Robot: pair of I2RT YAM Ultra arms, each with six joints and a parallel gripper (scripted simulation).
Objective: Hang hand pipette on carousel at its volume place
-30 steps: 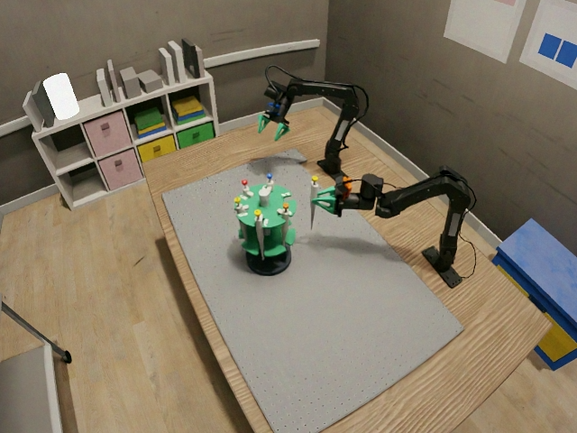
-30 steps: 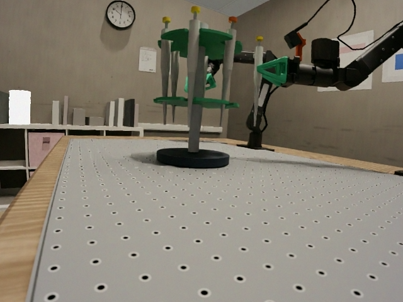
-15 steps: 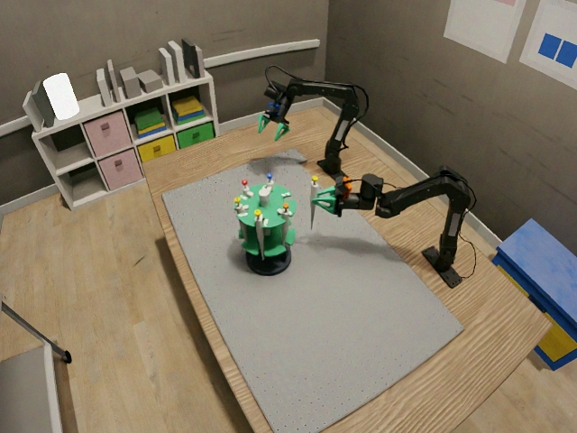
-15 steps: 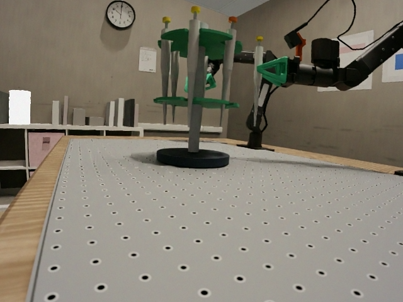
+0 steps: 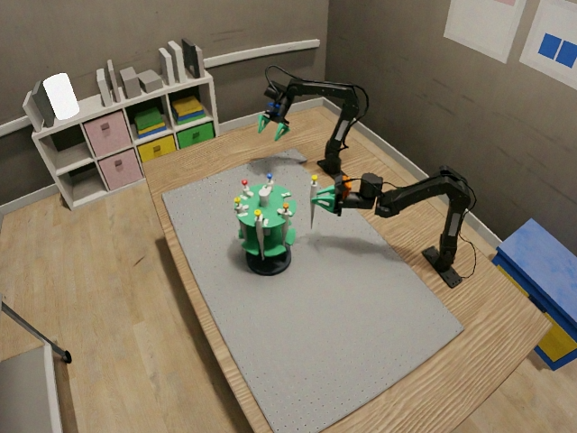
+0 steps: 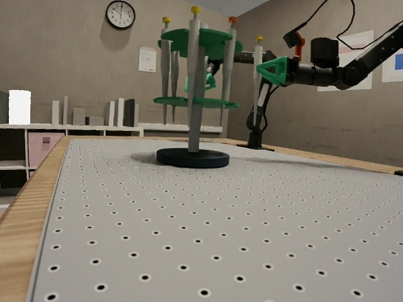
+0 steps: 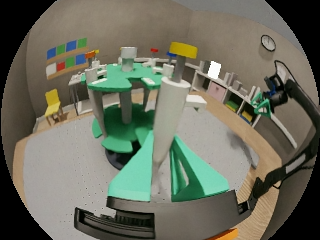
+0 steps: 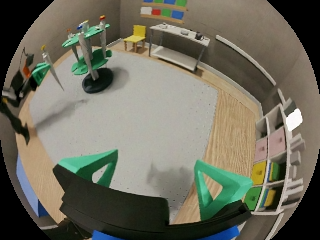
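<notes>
The hand pipette lies 2 cm below my left hand and 1 cm to the right of it.
</notes>
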